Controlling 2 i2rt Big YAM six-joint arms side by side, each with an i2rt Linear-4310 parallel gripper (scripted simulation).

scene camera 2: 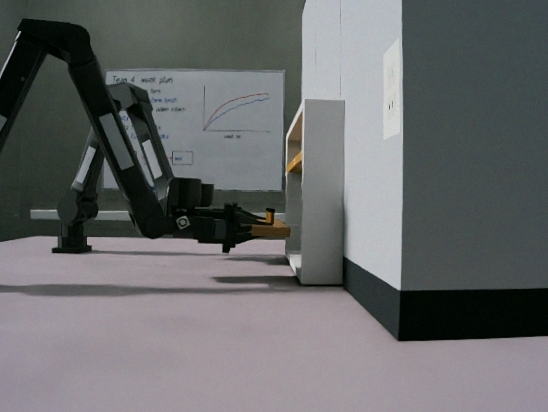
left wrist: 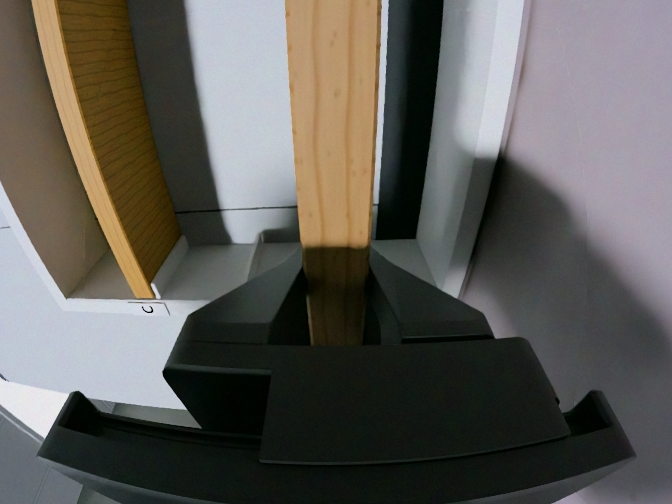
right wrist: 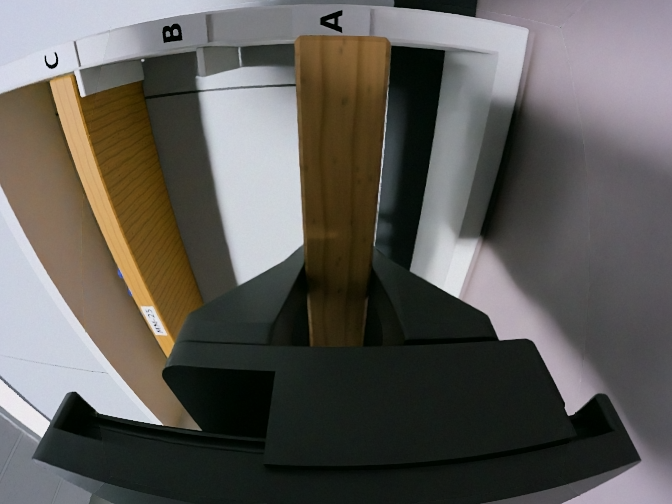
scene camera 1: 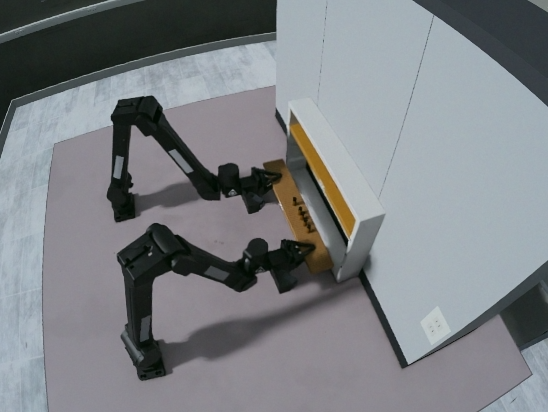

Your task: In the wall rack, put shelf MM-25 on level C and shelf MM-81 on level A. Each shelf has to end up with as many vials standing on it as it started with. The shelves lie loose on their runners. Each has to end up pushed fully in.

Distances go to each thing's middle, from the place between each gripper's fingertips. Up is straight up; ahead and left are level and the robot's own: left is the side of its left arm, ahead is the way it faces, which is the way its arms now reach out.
Labels:
My left hand is 100 mm short of the white wall rack [scene camera 1: 360,198], 150 mm to the left of it and 80 mm below it. The rest, counted from my left hand: wall socket [scene camera 2: 391,127] 140 mm ahead, 710 mm to the right, 200 mm above.
Right now the white wall rack is 150 mm to the left of my right hand, 100 mm ahead of it and 80 mm above it. Round my right hand: wall socket: 410 mm to the right, 200 mm above, 140 mm ahead.

